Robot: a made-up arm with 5 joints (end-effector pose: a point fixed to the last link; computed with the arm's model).
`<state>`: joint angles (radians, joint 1 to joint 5).
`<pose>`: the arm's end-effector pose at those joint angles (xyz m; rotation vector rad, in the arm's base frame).
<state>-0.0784 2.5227 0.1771 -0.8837 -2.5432</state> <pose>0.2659 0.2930 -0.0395 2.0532 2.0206 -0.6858</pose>
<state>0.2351 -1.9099 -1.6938 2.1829 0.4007</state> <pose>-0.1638 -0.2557 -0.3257 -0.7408 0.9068 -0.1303</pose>
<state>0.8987 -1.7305 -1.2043 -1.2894 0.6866</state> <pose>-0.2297 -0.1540 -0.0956 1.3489 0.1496 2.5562</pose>
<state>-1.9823 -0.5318 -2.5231 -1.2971 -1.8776</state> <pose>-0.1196 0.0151 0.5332 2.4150 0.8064 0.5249</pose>
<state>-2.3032 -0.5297 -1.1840 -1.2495 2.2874</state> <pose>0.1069 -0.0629 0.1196 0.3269 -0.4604 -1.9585</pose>
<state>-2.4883 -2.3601 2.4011 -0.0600 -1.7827</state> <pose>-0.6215 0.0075 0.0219 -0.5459 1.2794 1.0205</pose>
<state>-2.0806 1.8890 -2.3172 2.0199 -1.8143</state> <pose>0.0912 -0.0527 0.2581 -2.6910 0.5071 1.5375</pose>
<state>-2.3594 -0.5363 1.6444 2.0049 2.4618</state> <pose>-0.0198 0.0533 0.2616 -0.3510 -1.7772 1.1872</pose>
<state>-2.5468 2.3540 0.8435 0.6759 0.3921</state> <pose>0.0149 0.2248 0.9022 2.5506 -0.5165 -0.4915</pose>
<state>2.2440 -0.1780 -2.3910 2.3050 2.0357</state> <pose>0.5148 0.0936 0.3546 0.7568 -1.4210 -0.6540</pose>
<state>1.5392 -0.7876 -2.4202 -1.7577 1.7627</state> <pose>-0.0528 -0.4567 0.3277 -2.1334 0.1697 -0.6026</pose>
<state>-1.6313 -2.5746 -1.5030 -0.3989 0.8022</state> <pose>0.0531 -0.1108 0.4658 -2.2314 -1.6271 0.1266</pose>
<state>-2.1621 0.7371 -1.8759 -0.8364 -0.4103</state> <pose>-0.0711 0.4566 0.0069 0.8578 0.9010 -0.9274</pose>
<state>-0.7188 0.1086 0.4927 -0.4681 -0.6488</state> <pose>-0.6596 -0.1471 -0.2962 -0.5078 1.4649 0.4049</pose>
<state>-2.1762 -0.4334 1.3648 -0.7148 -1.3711</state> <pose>-0.2164 -0.5048 0.4563 1.1335 -1.7179 -1.7510</pose>
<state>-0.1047 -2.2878 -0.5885 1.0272 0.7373</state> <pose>-0.1174 0.2182 -0.5171 0.4413 0.0725 1.1162</pose>
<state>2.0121 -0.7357 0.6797 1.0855 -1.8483</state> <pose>0.6114 0.0312 0.3869 0.4660 -0.6993 -0.2763</pose>
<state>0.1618 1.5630 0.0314 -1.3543 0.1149</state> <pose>0.3739 0.2252 -0.5769 0.0014 -0.2444 -0.2092</pose>
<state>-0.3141 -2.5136 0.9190 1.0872 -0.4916</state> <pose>0.0883 0.3995 -0.5853 0.1044 -0.2829 1.2754</pose>
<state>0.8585 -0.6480 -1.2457 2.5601 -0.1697</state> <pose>0.2407 0.2973 -0.3659 0.7063 0.8918 -1.3407</pose>
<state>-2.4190 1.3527 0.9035 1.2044 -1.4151</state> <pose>-0.4421 0.0837 0.7971 2.3286 -0.6810 1.5964</pose>
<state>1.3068 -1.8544 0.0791 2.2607 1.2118</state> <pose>0.6229 -0.0991 0.6476 0.0757 -2.5437 -0.5412</pose>
